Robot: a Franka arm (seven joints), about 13 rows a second.
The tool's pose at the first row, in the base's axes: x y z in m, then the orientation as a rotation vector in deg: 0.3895, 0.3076, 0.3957, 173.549, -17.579, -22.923
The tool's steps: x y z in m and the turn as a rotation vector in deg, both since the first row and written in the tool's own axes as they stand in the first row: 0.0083, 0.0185, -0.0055, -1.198, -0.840, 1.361; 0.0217, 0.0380, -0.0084, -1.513, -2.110, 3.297; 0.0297, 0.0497, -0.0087, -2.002, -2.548, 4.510; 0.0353, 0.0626, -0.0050, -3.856, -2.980, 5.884; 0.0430, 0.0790, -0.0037, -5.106, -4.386, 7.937
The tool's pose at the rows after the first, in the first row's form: 0.3953, 0.2880, 0.4007, 171.905, -19.312, -24.136; 0.4051, 0.2663, 0.4020, 170.857, -22.169, -25.918; 0.4106, 0.2533, 0.4014, 169.939, -23.830, -26.488; 0.4125, 0.2393, 0.3977, 167.638, -25.261, -27.037; 0.4163, 0.2217, 0.3961, 165.510, -27.894, -28.946
